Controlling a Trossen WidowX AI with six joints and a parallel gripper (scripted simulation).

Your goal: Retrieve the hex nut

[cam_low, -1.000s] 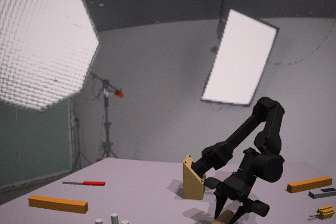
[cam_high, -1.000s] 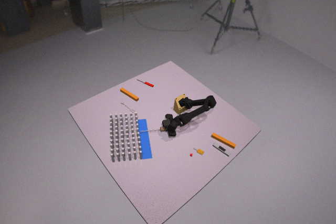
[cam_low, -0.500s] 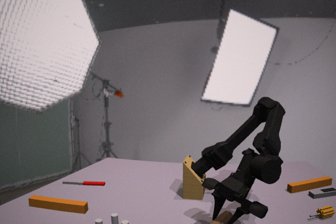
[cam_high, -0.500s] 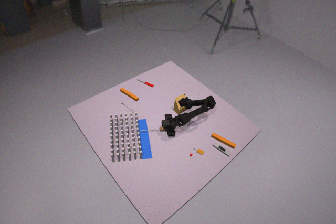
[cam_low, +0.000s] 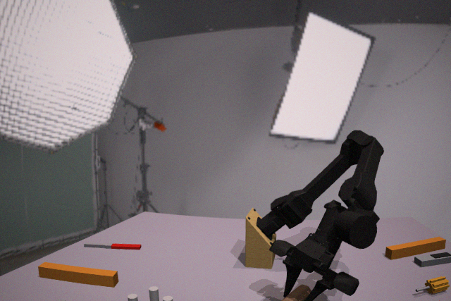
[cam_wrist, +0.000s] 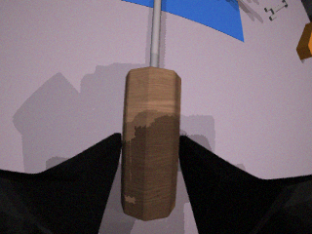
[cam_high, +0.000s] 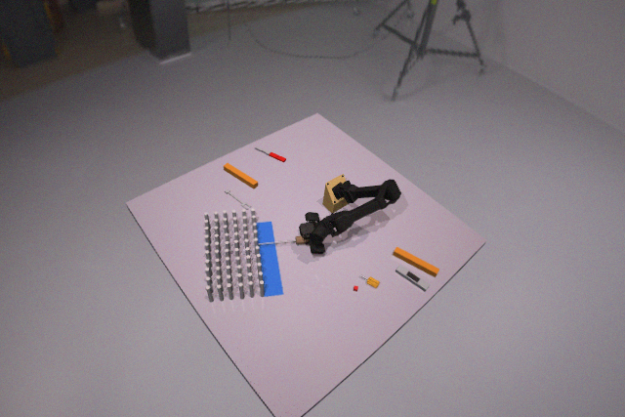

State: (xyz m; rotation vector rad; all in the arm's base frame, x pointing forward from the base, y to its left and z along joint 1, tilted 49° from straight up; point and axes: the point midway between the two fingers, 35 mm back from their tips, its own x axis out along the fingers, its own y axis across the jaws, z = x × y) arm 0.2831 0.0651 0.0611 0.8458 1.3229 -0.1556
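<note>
My gripper tip is now 17 cm short of the blue taped strip, 6 cm to the left of it and 4 cm above it. Also, from my gripper tip: red cube (32 cm to the left, 3 cm below); then small yellow tool (34 cm to the left, 7 cm behind, 2 cm below); then hook tool (9 cm ahead, 6 cm to the right).
</note>
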